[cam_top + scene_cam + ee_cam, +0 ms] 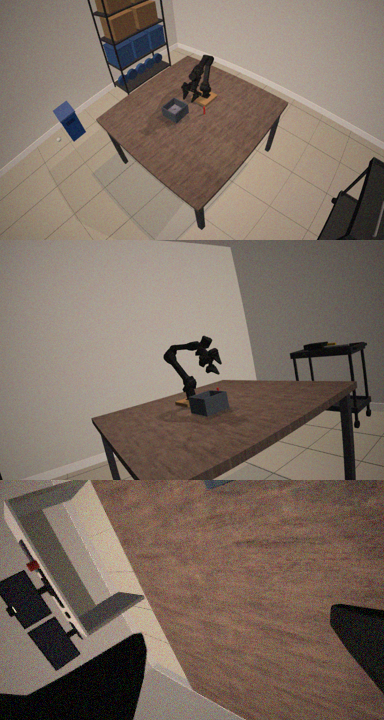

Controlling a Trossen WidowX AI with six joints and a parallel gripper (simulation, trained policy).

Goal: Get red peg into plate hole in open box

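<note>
Now: the red peg 120 mm behind my gripper tip, 70 mm to the left of it and 180 mm below it. Round my gripper tip: plate (140 mm to the right, 170 mm below); blue-grey box (140 mm to the right, 190 mm below).
</note>
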